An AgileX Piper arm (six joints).
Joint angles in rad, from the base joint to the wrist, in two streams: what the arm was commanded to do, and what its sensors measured. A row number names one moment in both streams.
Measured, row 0: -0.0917 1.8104 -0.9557 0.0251 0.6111 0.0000
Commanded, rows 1 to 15: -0.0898 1.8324 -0.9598 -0.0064 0.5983 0.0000; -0.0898 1.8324 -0.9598 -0.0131 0.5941 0.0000; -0.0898 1.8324 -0.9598 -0.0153 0.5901 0.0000; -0.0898 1.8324 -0.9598 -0.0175 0.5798 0.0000; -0.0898 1.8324 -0.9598 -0.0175 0.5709 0.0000; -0.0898 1.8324 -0.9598 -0.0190 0.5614 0.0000; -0.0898 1.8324 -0.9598 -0.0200 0.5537 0.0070; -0.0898 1.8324 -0.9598 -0.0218 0.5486 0.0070; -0.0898 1.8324 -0.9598 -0.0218 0.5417 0.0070; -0.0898 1.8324 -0.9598 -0.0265 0.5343 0.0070; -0.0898 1.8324 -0.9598 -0.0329 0.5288 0.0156; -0.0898 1.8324 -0.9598 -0.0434 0.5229 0.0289; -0.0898 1.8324 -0.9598 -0.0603 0.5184 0.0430; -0.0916 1.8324 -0.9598 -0.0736 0.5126 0.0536; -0.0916 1.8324 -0.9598 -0.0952 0.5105 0.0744
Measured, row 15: -0.0917 1.8336 -0.9557 -0.0317 0.5336 0.0245
